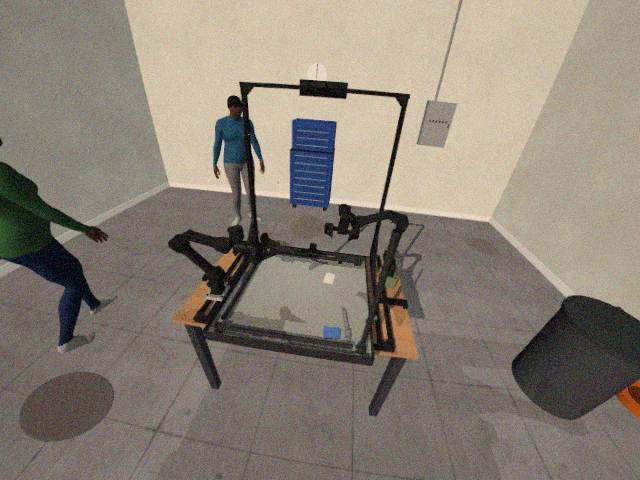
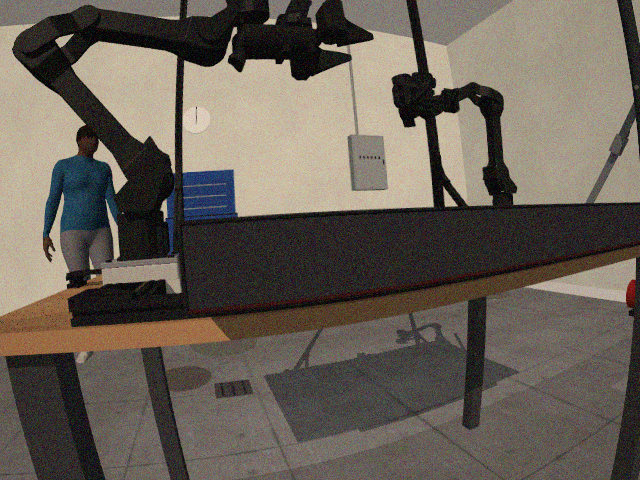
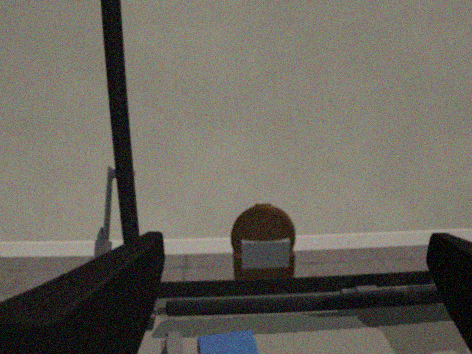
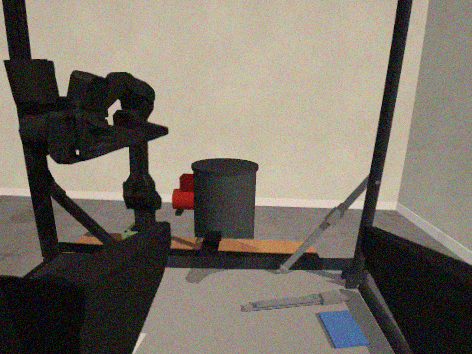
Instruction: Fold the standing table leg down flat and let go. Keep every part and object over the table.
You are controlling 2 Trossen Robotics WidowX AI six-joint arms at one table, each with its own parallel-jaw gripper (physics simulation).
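Places are measured from the left arm's base along level axes (x down, y right, z back), in centimetres.
Where they show: left gripper, fingertip midpoint: (image 1: 339, 238) (image 2: 444, 87) (image 3: 296, 247) (image 4: 157, 133); right gripper, fingertip midpoint: (image 1: 277, 248) (image 2: 361, 47) (image 4: 266, 234); left arm's base, link origin: (image 1: 388, 273) (image 4: 145, 226); right arm's base, link origin: (image 1: 217, 290) (image 2: 143, 257).
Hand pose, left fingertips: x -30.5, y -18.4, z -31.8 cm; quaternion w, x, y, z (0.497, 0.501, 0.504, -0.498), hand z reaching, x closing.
Each offset is from my left fingertips to the centre of the thing. "*": to the spot under its first point. Level surfaces: height alone.
The standing table leg (image 1: 371, 322) (image 2: 629, 41) (image 3: 117, 125) (image 4: 385, 125) rises from the front right corner of the upturned table. Its grey slanted brace @(* dz +19.7, dx +24.7, dy -26.6 cm) (image 2: 603, 178) (image 4: 312, 237) runs down to the table's inner surface @(dx +34.4 cm) (image 1: 294, 289) (image 4: 215, 310). A folded leg @(* dz -6.9, dx +30.9, dy -37.7 cm) (image 3: 300, 302) lies along the front rim. My left gripper (image 3: 296, 247) is open and empty, raised toward the back right and apart from the leg. My right gripper (image 2: 361, 47) (image 4: 266, 234) is open and empty, raised on the left side and well away from the leg.
A blue pad @(dz +3.9, dx +33.4, dy -30.5 cm) (image 1: 331, 332) (image 3: 228, 342) (image 4: 344, 328) and a grey rod @(dz +9.6, dx +33.2, dy -23.0 cm) (image 1: 346, 322) (image 4: 295, 302) lie inside the front right area. A white piece @(* dz -4.2, dx +34.9, dy +8.4 cm) (image 1: 328, 278) lies farther back. A tall black gantry (image 1: 249, 170) stands at the back.
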